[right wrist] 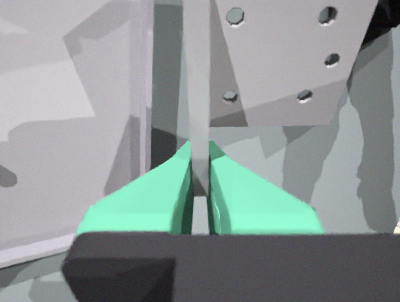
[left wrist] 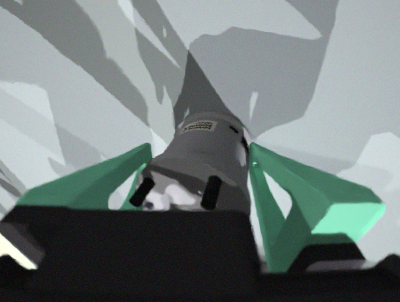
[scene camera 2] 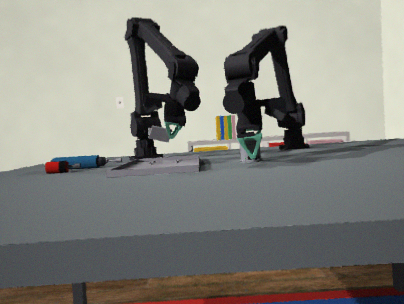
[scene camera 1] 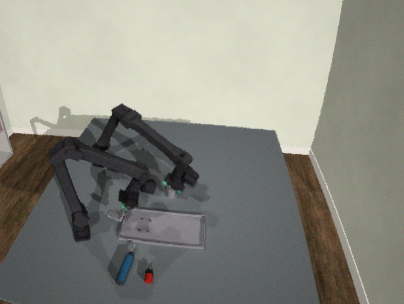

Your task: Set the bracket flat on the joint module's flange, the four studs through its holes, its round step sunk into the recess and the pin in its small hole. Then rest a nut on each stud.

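Seen in the pictures: left gripper, fingertip midpoint: [left wrist: 199, 150] [scene camera 2: 253, 153] [scene camera 1: 170, 191]; right gripper, fingertip midpoint: [right wrist: 200, 151] [scene camera 2: 171, 138] [scene camera 1: 121, 211]; left arm's base, link origin: [scene camera 2: 294, 148]; right arm's base, link origin: [scene camera 1: 81, 232].
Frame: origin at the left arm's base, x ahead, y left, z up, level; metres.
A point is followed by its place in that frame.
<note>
The grey joint module [scene camera 1: 171, 194] @(x 0.555, y -0.182, z 0.033 m) [scene camera 2: 243, 154] @(x 0.567, y -0.174, z 0.022 m) [left wrist: 212, 142] @(x 0.553, y -0.128, z 0.039 m) stands upright on the table, its flange and two dark studs facing the left wrist camera; the rest of the flange is hidden by the gripper body. My left gripper [scene camera 1: 172, 188] @(x 0.539, y -0.147, z 0.021 m) [scene camera 2: 250, 145] @(x 0.539, y -0.147, z 0.021 m) [left wrist: 199, 150] @(x 0.539, y -0.147, z 0.021 m) is shut on the module's sides. My right gripper [scene camera 1: 123, 206] @(x 0.366, y -0.435, z 0.081 m) [scene camera 2: 173, 130] @(x 0.366, y -0.435, z 0.081 m) [right wrist: 200, 151] @(x 0.366, y -0.435, z 0.081 m) is shut on the bracket's thin upright plate. The bracket [scene camera 1: 114, 215] @(x 0.353, y -0.490, z 0.097 m) [scene camera 2: 158, 133] @(x 0.392, y -0.471, z 0.099 m) [right wrist: 280, 55] @(x 0.351, y -0.486, z 0.098 m) is held above the table beside the tray, its holed plate reaching to the right in the right wrist view. Several small nuts [scene camera 1: 140, 218] @(x 0.454, y -0.393, z 0.008 m) lie in the tray.
The shallow grey tray [scene camera 1: 204, 232] @(x 0.785, y -0.387, z 0.016 m) [scene camera 2: 155, 170] @(x 0.782, y -0.368, z 0.009 m) [right wrist: 45, 200] @(x 0.426, y -0.365, z 0.004 m) lies in front of both grippers in scene camera 1. A blue-handled tool [scene camera 1: 125, 267] @(x 0.500, y -0.727, z 0.039 m) [scene camera 2: 80, 161] @(x 0.511, y -0.701, z 0.025 m) and a short red-handled tool [scene camera 1: 149, 276] @(x 0.616, y -0.731, z 0.033 m) [scene camera 2: 56, 167] @(x 0.624, y -0.718, z 0.017 m) lie beyond its lower edge there.
</note>
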